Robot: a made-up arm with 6 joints.
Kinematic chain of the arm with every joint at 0, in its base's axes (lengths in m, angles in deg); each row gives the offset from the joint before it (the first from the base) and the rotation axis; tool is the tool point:
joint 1: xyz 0 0 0.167 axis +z
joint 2: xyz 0 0 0 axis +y
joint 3: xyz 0 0 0.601 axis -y
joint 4: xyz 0 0 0 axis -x
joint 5: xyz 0.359 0 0 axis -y
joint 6: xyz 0 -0.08 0 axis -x
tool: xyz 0 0 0
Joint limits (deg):
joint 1: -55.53..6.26
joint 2: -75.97..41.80
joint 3: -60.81..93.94
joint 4: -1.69..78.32
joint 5: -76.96..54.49
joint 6: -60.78..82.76
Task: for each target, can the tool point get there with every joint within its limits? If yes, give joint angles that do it. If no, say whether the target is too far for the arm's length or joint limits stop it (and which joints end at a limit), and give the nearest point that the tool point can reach.
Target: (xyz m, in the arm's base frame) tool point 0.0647 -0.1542 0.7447
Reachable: yes | joints -39.09 -20.60 -20.33 9.70 -7.26 18.99
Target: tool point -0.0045 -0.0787 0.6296
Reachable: yes | joints -7.76 -35.89 -42.12 10.66 -31.40 60.07
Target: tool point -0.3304 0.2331 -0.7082
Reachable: no: joint limits stop it (at a limit: joint 2, joint 3, joint 4) | nearest point -0.2036 0.1436 0.4043 | short by 1.123 m
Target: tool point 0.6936 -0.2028 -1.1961
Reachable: no: too far | nearest point 0.4464 -0.1305 0.2532 | short by 1.472 m
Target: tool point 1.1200 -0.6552 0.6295
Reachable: no: too far | nearest point 0.6630 -0.3879 0.6210 | short by 0.529 m
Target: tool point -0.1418 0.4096 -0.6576
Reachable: no: joint limits stop it (at a limit: joint 1, joint 2, joint 3, joint 4) | nearest point -0.1995 0.1493 0.4043 | short by 1.095 m
